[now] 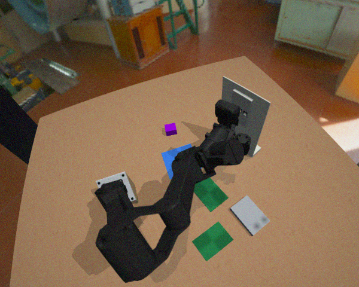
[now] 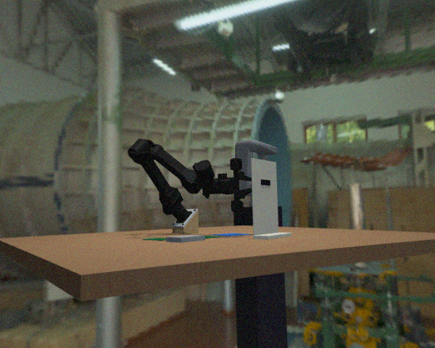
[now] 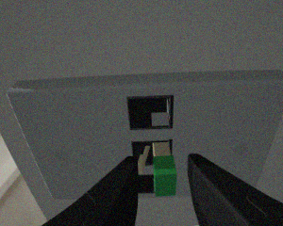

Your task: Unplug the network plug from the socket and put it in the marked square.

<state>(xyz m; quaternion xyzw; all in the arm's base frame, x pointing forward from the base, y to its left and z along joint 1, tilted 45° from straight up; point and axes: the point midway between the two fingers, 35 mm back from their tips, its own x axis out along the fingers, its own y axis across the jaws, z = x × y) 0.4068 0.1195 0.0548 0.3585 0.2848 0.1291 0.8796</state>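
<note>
Right now my gripper tip is right at the green network plug. Round my gripper tip: white upright panel 6 cm below, 2 cm ahead, 1 cm to the left; purple cube 20 cm behind, 17 cm below, 16 cm to the left; blue marked square 20 cm behind, 18 cm below, 1 cm to the left.
</note>
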